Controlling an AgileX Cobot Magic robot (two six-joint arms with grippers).
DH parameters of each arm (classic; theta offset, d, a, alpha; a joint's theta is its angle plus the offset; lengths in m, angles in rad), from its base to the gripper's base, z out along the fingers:
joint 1: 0 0.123 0 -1.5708
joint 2: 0.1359 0 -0.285 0
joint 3: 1.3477 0 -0.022 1.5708
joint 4: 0 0.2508 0 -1.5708
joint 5: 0 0 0.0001 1.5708
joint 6: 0 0.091 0 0
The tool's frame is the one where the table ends.
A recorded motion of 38 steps. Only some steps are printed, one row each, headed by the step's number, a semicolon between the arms.
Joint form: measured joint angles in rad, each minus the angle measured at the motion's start. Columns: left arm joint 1, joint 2, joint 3, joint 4, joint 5, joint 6; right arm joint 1, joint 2, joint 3, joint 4, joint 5, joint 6.
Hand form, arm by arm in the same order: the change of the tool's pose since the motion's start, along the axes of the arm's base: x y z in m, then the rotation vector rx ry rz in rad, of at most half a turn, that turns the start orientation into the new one. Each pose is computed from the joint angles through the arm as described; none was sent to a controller.
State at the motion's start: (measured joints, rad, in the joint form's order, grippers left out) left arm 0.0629 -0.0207 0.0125 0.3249 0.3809 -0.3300; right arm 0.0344 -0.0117 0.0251 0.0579 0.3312 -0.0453
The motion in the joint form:
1: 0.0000 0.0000 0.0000 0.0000 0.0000 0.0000; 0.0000 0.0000 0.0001 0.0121 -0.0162 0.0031
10: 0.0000 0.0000 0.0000 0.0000 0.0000 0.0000; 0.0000 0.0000 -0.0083 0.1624 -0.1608 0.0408
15: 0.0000 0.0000 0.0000 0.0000 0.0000 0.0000; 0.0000 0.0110 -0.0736 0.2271 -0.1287 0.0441
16: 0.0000 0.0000 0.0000 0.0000 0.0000 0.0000; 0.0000 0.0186 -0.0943 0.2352 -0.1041 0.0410
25: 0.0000 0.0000 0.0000 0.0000 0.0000 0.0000; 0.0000 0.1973 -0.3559 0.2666 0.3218 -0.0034
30: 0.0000 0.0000 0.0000 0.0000 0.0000 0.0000; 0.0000 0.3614 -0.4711 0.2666 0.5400 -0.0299
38: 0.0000 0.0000 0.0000 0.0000 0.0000 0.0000; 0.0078 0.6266 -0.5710 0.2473 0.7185 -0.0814
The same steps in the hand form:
1: 0.0000 0.0000 0.0000 0.0000 0.0000 0.0000; 0.0004 0.0003 0.0014 0.0157 -0.0155 -0.0009
10: 0.0000 0.0000 0.0000 0.0000 0.0000 0.0000; 0.0022 0.0018 0.0175 0.2091 -0.1593 -0.0166
15: 0.0000 0.0000 0.0000 0.0000 0.0000 0.0000; 0.0000 0.0035 0.0364 0.2779 -0.1779 -0.0051
16: 0.0000 0.0000 0.0000 0.0000 0.0000 0.0000; -0.0006 0.0042 0.0409 0.2821 -0.1664 0.0014
25: 0.0000 0.0000 0.0000 0.0000 0.0000 0.0000; -0.0033 0.0158 0.0823 0.2422 0.1673 0.1017
30: 0.0000 0.0000 0.0000 0.0000 0.0000 0.0000; 0.0057 0.0207 0.0936 0.2023 0.4263 0.1482
38: 0.0000 0.0000 0.0000 0.0000 0.0000 0.0000; 0.0339 0.0239 0.0940 0.1355 0.7587 0.1977

